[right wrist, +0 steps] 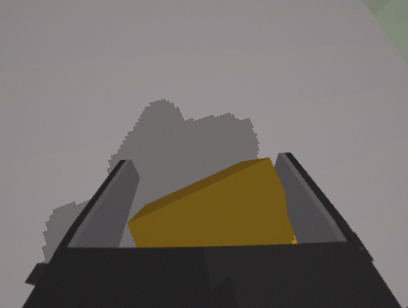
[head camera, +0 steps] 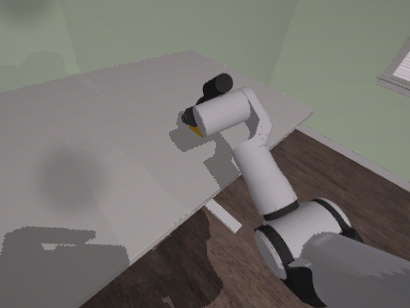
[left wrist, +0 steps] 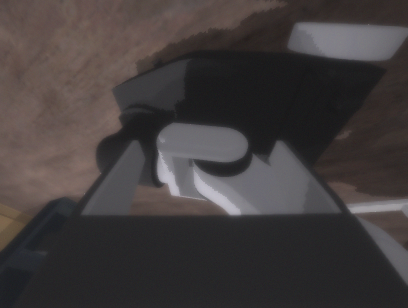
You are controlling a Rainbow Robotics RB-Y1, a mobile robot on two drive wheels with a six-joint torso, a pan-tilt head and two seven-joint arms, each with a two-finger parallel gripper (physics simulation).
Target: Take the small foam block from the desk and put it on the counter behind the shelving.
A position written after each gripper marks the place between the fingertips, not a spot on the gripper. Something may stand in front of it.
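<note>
A small yellow foam block (right wrist: 245,204) appears together with a grey desk (right wrist: 183,96), and the head camera shows the desk (head camera: 105,168) as well. In the left wrist view the small yellow foam block is out of frame. The robot's left gripper (left wrist: 207,149) is visible, as is its right gripper (right wrist: 204,165).
</note>
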